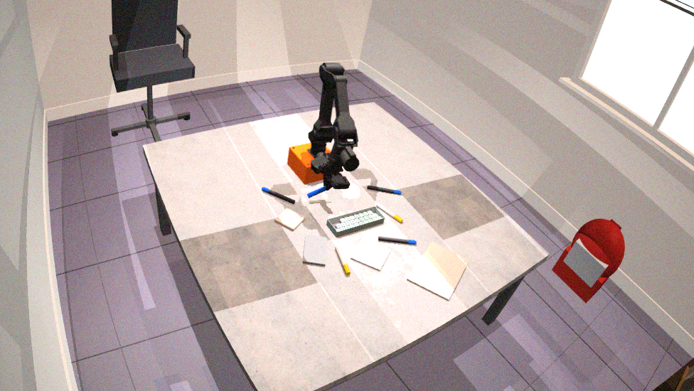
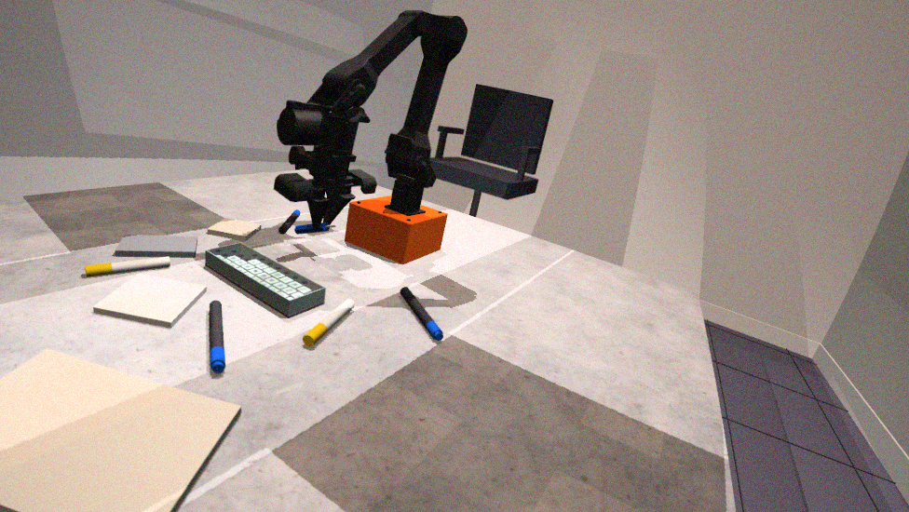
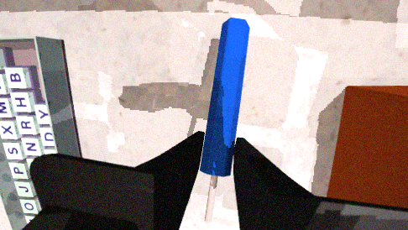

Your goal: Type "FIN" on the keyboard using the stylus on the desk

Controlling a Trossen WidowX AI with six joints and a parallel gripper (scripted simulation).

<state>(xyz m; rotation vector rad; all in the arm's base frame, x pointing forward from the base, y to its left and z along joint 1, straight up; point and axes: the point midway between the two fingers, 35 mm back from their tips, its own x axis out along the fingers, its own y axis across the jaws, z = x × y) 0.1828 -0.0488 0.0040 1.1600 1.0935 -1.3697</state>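
Now: the stylus tip 30 mm to the left of my gripper tip and 10 mm above it. From my gripper tip the other things lie so: N key: 160 mm ahead, 30 mm to the left, 40 mm below; blue stylus: right at my gripper tip.
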